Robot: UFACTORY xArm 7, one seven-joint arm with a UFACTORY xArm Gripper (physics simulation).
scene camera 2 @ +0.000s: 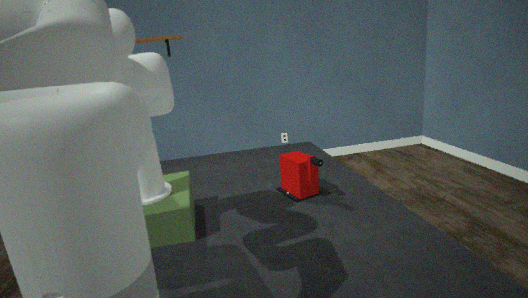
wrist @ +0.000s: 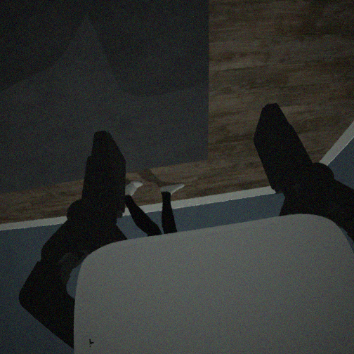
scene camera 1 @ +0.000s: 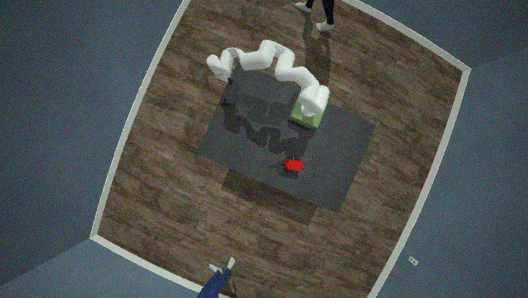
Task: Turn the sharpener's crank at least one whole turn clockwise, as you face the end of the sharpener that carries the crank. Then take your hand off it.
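Places are measured from the arm's base along level axes (x left, y back, z up), in metres.
Where they show: gripper, fingertip midpoint: (scene camera 1: 225, 81); arm's base, origin of the base link: (scene camera 2: 149, 194).
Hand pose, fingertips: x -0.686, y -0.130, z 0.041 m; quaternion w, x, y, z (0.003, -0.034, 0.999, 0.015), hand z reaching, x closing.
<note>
Things, the pixels of their top centre, and the offset from my fingertips. "spot": a spot on its surface instead. Level surfaces: height alone.
- red sharpener, surface spot: (scene camera 2: 294, 174) spot: dz -0.062, dx +0.758, dy -0.305 m
- dark grey table, its level: dz -0.145 m
- crank's black knob, middle of its top: (scene camera 2: 316, 158) dz +0.002, dx +0.706, dy -0.364 m
The red sharpener (scene camera 1: 294, 165) (scene camera 2: 294, 174) stands upright on the dark grey table (scene camera 1: 345, 155) (scene camera 2: 240, 172). Its crank's black knob (scene camera 2: 316, 161) is near the top of the end facing right in scene camera 2; in scene camera 1 that end is too small to read clearly. My gripper (scene camera 1: 230, 81) (wrist: 186, 132) is open, its two black fingers wide apart with nothing between them. It is over the table's far-left corner region in scene camera 1, well away from the sharpener. The gripper does not show in scene camera 2, and the sharpener does not show in the wrist view.
The white arm (scene camera 1: 257, 59) (scene camera 2: 70, 165) rises from a green block (scene camera 1: 305, 119) (scene camera 2: 172, 225) on the table and hides the left of scene camera 2. A person's dark legs (scene camera 1: 328, 11) (wrist: 169, 214) are beyond the table. Blue-clad legs (scene camera 1: 214, 284) show at the bottom of scene camera 1.
</note>
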